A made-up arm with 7 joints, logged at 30 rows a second.
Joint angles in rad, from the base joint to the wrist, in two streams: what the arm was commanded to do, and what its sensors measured. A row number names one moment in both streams.
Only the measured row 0 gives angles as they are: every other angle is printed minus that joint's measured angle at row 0.
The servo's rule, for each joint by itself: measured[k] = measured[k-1] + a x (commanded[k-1-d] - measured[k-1]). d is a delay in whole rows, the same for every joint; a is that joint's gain. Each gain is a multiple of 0.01, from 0.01 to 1. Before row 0 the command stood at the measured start. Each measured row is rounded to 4 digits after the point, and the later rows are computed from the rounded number. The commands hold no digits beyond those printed.
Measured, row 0:
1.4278, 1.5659, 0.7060, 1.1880, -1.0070, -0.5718, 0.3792
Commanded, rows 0 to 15:
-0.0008, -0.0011, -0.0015, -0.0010, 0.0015, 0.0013, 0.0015
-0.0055, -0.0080, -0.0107, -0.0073, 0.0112, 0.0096, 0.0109
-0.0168, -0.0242, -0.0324, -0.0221, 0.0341, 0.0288, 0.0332
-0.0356, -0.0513, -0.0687, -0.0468, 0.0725, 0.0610, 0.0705
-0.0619, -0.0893, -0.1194, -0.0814, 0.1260, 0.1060, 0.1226
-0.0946, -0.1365, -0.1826, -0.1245, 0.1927, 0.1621, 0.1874
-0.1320, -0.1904, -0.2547, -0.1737, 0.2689, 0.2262, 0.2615
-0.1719, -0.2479, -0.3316, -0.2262, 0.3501, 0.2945, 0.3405
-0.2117, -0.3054, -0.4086, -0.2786, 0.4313, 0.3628, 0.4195
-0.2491, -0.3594, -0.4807, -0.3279, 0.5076, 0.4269, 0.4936
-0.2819, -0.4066, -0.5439, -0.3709, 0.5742, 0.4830, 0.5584
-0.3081, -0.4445, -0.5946, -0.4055, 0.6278, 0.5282, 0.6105
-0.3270, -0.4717, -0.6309, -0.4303, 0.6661, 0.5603, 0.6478
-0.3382, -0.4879, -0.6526, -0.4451, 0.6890, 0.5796, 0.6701
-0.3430, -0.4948, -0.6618, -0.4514, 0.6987, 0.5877, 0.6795
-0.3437, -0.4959, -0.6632, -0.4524, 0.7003, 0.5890, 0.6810
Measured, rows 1 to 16:
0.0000, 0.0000, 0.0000, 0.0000, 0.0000, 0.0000, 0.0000
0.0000, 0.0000, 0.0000, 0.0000, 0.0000, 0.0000, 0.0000
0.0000, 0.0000, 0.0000, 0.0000, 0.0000, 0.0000, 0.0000
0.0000, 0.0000, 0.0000, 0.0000, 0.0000, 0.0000, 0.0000
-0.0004, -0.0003, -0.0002, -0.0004, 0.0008, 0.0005, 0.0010
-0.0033, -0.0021, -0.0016, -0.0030, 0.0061, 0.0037, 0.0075
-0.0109, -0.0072, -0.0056, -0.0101, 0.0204, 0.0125, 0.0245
-0.0247, -0.0173, -0.0138, -0.0237, 0.0470, 0.0295, 0.0549
-0.0455, -0.0339, -0.0275, -0.0450, 0.0873, 0.0563, 0.0996
-0.0730, -0.0575, -0.0477, -0.0744, 0.1411, 0.0933, 0.1575
-0.1060, -0.0881, -0.0746, -0.1111, 0.2063, 0.1398, 0.2261
-0.1429, -0.1249, -0.1080, -0.1537, 0.2796, 0.1939, 0.3016
-0.1814, -0.1664, -0.1471, -0.1999, 0.3570, 0.2530, 0.3794
-0.2193, -0.2108, -0.1905, -0.2473, 0.4338, 0.3139, 0.4548
-0.2544, -0.2558, -0.2364, -0.2930, 0.5054, 0.3731, 0.5232
-0.2845, -0.2992, -0.2830, -0.3346, 0.5678, 0.4274, 0.5808
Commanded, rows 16 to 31:
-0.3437, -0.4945, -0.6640, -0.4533, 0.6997, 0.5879, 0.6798
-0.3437, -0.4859, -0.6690, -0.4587, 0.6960, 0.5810, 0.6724
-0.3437, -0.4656, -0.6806, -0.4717, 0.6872, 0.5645, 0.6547
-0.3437, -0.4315, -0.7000, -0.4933, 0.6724, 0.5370, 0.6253
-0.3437, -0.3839, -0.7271, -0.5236, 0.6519, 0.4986, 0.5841
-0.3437, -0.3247, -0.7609, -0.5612, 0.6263, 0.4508, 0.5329
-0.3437, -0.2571, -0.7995, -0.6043, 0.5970, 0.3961, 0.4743
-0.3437, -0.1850, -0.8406, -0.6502, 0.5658, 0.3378, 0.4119
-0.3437, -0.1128, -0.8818, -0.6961, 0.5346, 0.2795, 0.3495
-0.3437, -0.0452, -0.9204, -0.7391, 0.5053, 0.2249, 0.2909
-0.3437, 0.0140, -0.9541, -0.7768, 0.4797, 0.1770, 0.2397
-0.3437, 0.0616, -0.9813, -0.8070, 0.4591, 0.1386, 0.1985
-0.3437, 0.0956, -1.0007, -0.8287, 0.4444, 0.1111, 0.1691
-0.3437, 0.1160, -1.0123, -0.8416, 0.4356, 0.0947, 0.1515
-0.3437, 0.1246, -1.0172, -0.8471, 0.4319, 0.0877, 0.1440
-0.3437, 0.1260, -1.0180, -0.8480, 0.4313, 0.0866, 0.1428
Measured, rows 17 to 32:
-0.3083, -0.3389, -0.3282, -0.3700, 0.6179, 0.4739, 0.6250
-0.3250, -0.3732, -0.3704, -0.3978, 0.6542, 0.5109, 0.6548
-0.3351, -0.4012, -0.4083, -0.4176, 0.6769, 0.5378, 0.6711
-0.3399, -0.4230, -0.4414, -0.4305, 0.6888, 0.5557, 0.6776
-0.3420, -0.4394, -0.4703, -0.4389, 0.6944, 0.5670, 0.6791
-0.3430, -0.4501, -0.4961, -0.4462, 0.6952, 0.5719, 0.6747
-0.3434, -0.4537, -0.5201, -0.4556, 0.6911, 0.5693, 0.6615
-0.3436, -0.4486, -0.5435, -0.4695, 0.6816, 0.5580, 0.6376
-0.3437, -0.4337, -0.5674, -0.4895, 0.6665, 0.5372, 0.6023
-0.3437, -0.4086, -0.5926, -0.5160, 0.6460, 0.5070, 0.5565
-0.3437, -0.3738, -0.6195, -0.5487, 0.6210, 0.4682, 0.5022
-0.3437, -0.3304, -0.6482, -0.5863, 0.5928, 0.4226, 0.4426
-0.3437, -0.2804, -0.6786, -0.6269, 0.5631, 0.3725, 0.3812
-0.3437, -0.2263, -0.7100, -0.6684, 0.5336, 0.3208, 0.3216
-0.3437, -0.1710, -0.7417, -0.7085, 0.5061, 0.2705, 0.2675
-0.3437, -0.1175, -0.7728, -0.7449, 0.4821, 0.2243, 0.2220

